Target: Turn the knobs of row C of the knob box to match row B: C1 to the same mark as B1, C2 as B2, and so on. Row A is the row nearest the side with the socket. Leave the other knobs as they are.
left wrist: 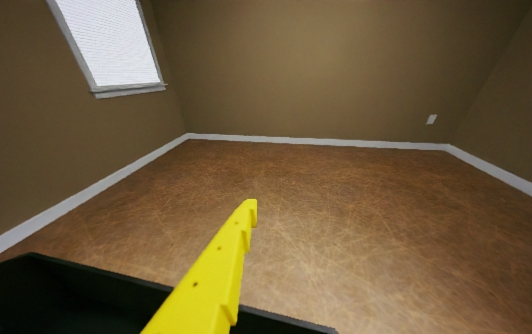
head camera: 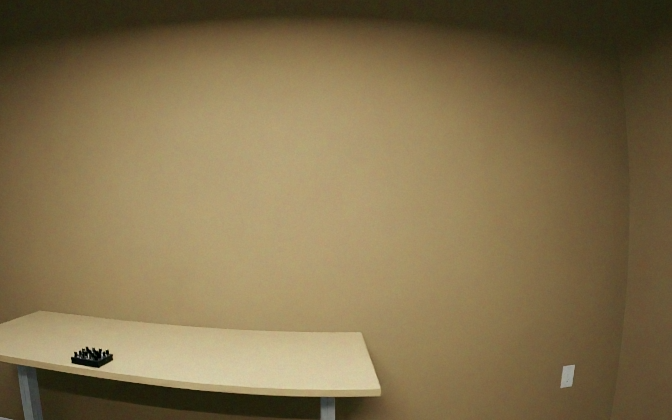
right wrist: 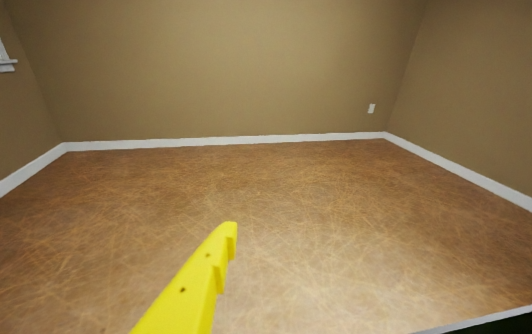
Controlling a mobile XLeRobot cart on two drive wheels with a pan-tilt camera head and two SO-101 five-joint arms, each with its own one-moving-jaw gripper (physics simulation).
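Places are measured from the left arm's base along level axes (x ahead, y left, z up), in metres.
Pixels of known places: left end effector, tool point: (left wrist: 256, 209); right end effector, tool point: (right wrist: 236, 236).
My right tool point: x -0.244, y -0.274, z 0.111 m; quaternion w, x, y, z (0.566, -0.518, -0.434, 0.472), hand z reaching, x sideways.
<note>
Behind a point stands the place of what it marks.
The knob box (head camera: 92, 358) @(x 1.432, y 0.581, z -0.032 m) is a small black box with upright dark knobs. It stands near the front edge of the table, toward its left part, in the head view. Its rows, marks and socket are too small to tell. My left gripper shows one yellow notched jaw in the left wrist view; the moving jaw is out of the picture, so it is fully open and empty. My right gripper also shows one yellow notched jaw in the right wrist view and is fully open and empty. Neither gripper shows in the head view, and both are away from the box.
The pale table (head camera: 225, 355) @(x 1.722, y 0.197, z -0.055 m) stands on grey legs against the tan wall, at the lower left of the head view. A wall plate (head camera: 567, 376) @(x 2.270, y -1.325, z -0.374 m) is at the right. The wrist views show brown floor (left wrist: 350, 225) @(x -1.072, y 0.376, z -0.775 m) (right wrist: 300, 200) @(x -1.388, y 0.251, z -0.775 m) and a window (left wrist: 115, 40) @(x -1.810, y -1.830, z 0.443 m). Dark edges show at the bottom.
</note>
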